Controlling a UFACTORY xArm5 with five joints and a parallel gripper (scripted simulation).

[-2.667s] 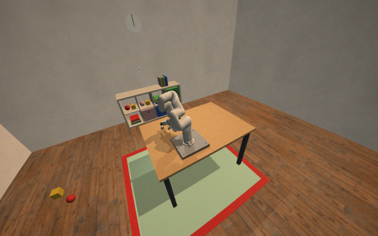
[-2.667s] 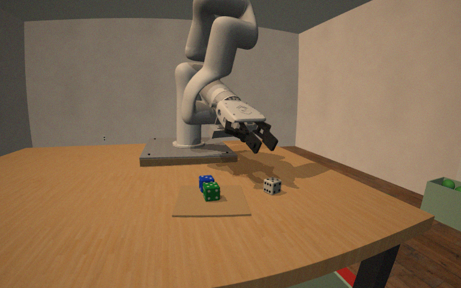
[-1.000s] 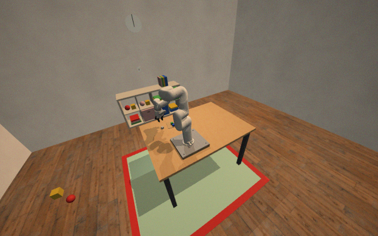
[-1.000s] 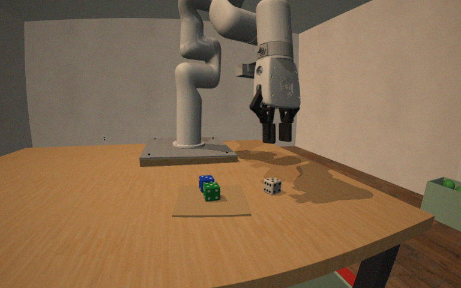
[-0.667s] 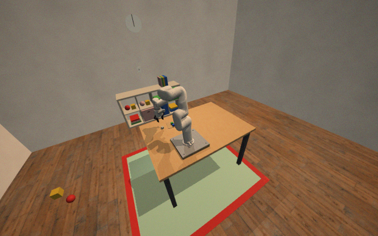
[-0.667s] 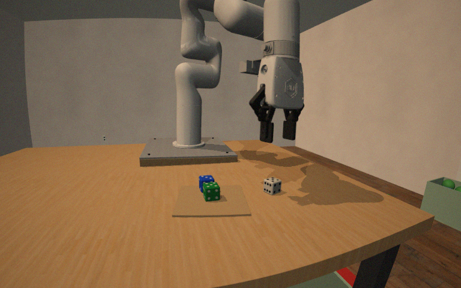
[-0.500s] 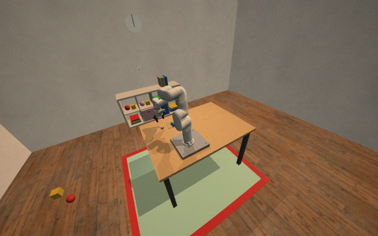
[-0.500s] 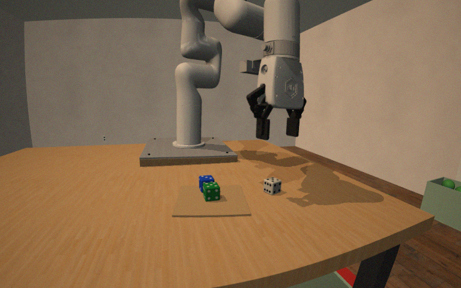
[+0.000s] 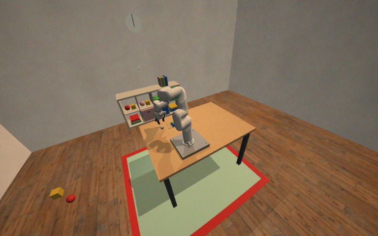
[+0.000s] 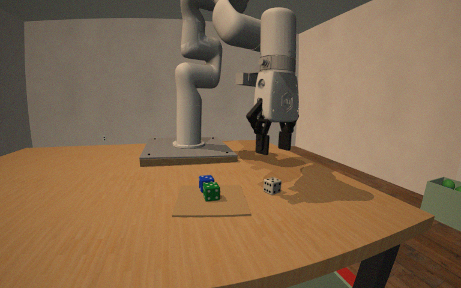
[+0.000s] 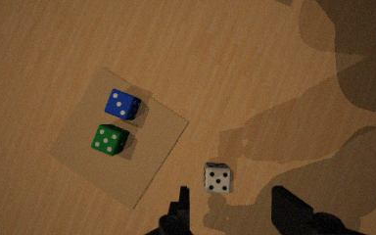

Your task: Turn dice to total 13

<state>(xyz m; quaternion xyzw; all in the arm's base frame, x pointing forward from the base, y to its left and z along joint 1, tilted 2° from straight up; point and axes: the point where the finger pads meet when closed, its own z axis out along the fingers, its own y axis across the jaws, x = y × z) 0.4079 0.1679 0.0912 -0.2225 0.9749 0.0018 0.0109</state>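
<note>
Now: the white die 90 mm below my hand. From my hand the other things lie so: green die 20 mm ahead, 140 mm to the right, 90 mm below; blue die 30 mm behind, 140 mm to the right, 90 mm below; tan mat 20 mm ahead, 140 mm to the right, 110 mm below.
</note>
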